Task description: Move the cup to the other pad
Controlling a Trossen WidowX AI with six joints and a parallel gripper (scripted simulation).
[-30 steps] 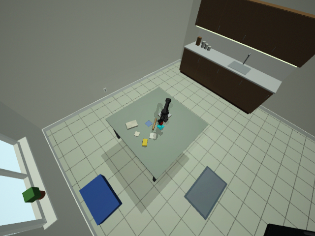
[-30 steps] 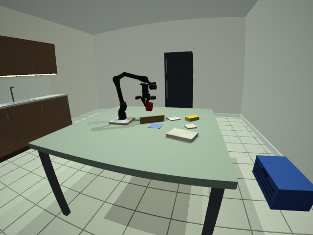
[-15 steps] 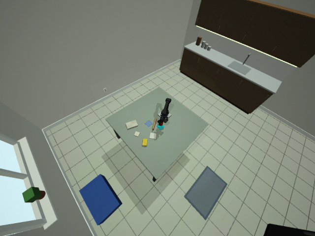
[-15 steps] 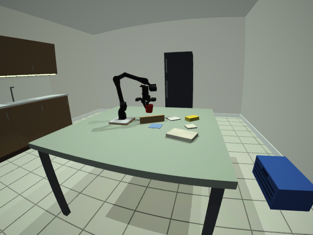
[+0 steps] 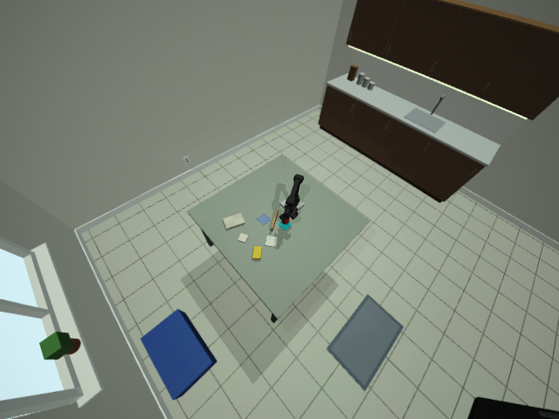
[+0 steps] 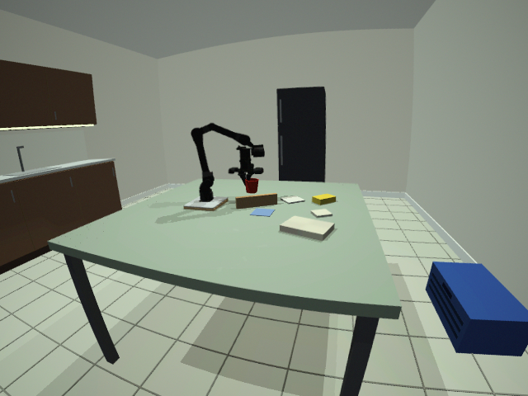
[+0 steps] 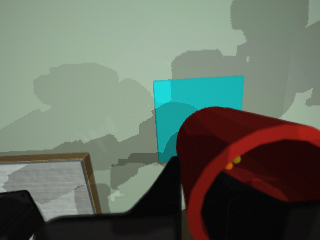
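Right now the cyan pad is 3 cm ahead of my gripper tip and 9 cm below it. The rest, counted from my gripper tip: red cup (3 cm ahead, 1 cm to the right); then blue pad (12 cm ahead, 19 cm to the right, 9 cm below); then wooden bar (8 cm ahead, 10 cm to the right, 6 cm below).
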